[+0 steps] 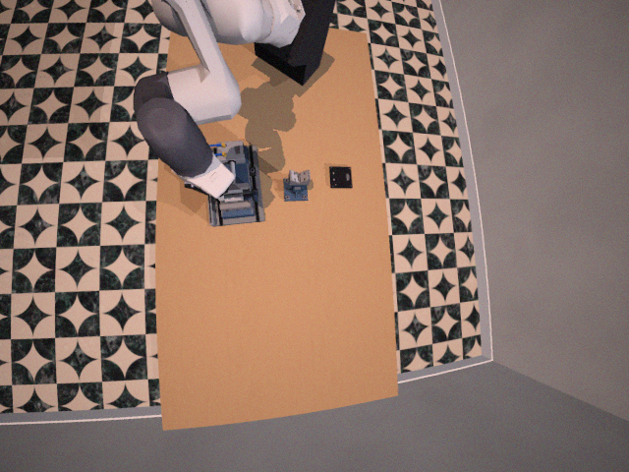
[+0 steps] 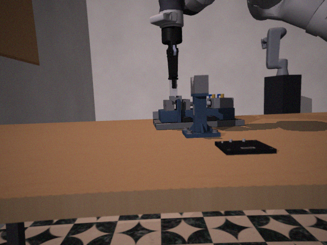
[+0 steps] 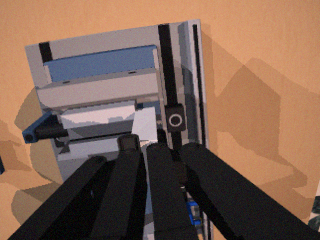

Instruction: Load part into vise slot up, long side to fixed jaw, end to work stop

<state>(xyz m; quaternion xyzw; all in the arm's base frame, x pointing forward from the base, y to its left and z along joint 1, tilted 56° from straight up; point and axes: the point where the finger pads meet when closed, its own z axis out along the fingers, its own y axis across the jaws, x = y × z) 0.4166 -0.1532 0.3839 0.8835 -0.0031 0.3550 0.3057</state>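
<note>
Right now my hand is 1 cm short of the part, 4 cm to the right of it and 4 cm above it. Also, from my hand: fixed jaw 4 cm ahead, 3 cm to the left, 6 cm below; work stop 2 cm ahead, 8 cm to the left, 5 cm below; air cylinder rod 7 cm behind, 6 cm to the left, 6 cm below.
</note>
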